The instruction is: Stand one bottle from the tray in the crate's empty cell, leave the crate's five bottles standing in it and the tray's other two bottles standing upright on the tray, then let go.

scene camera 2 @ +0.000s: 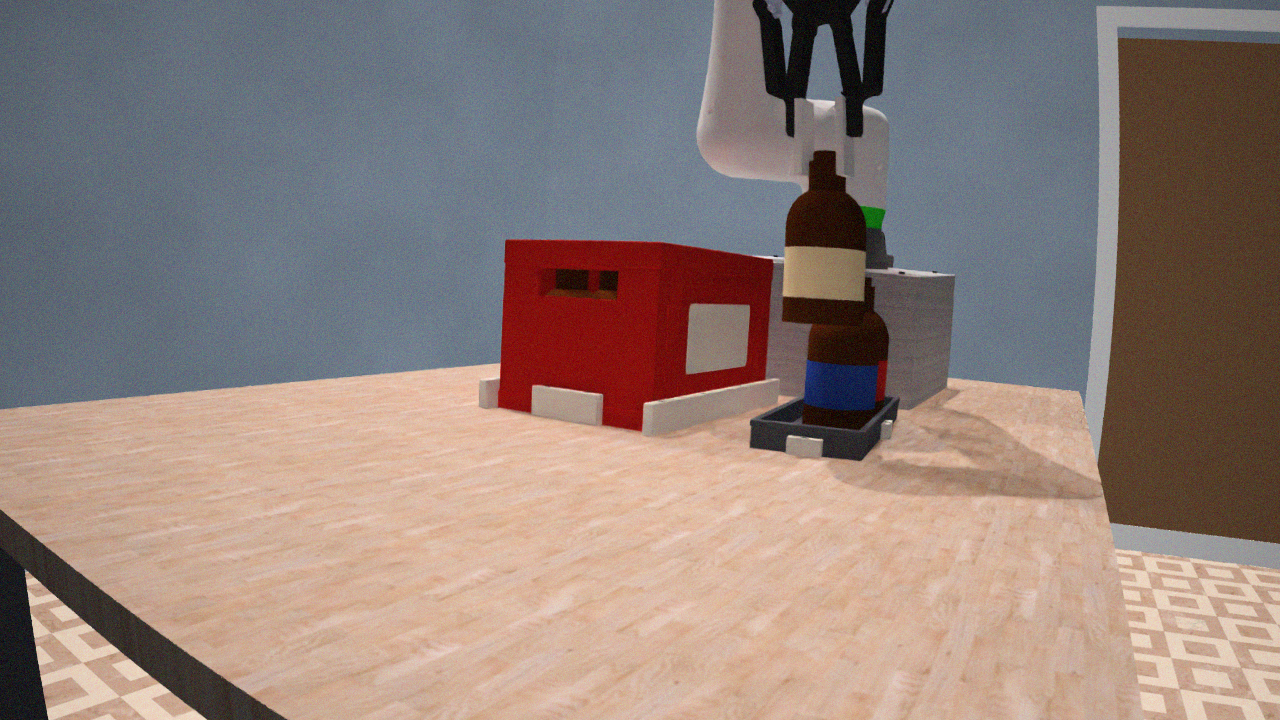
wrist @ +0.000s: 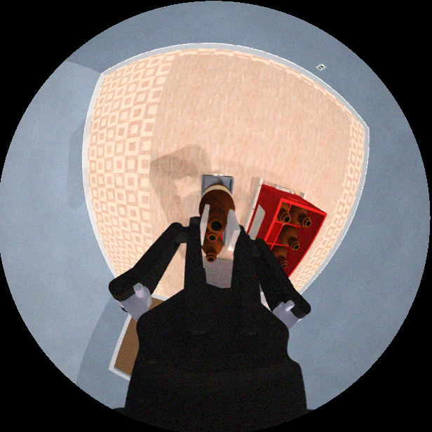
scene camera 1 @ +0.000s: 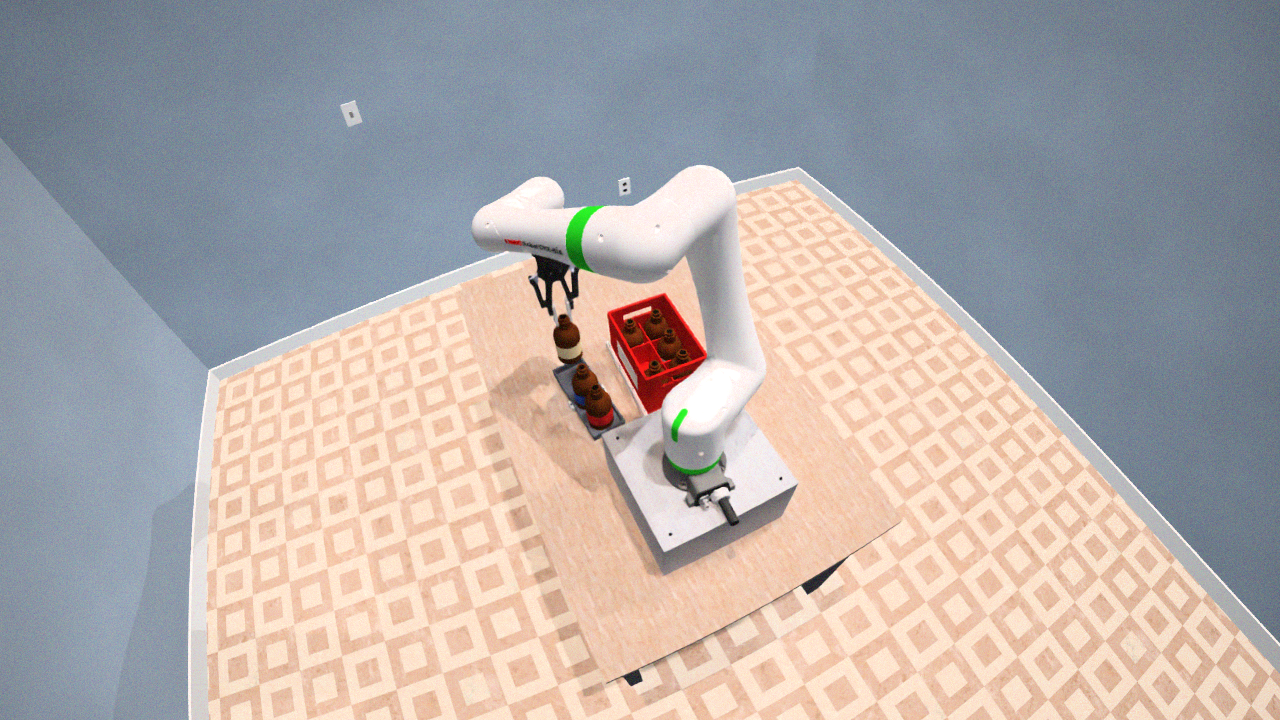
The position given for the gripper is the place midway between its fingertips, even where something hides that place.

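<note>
The gripper (scene camera 2: 824, 176) is also visible at (wrist: 217, 215) and (scene camera 1: 563, 320). Present as well: a red-labelled bottle (scene camera 2: 869, 293) (scene camera 1: 598, 405) and a blue-labelled bottle (scene camera 2: 842, 363).
</note>
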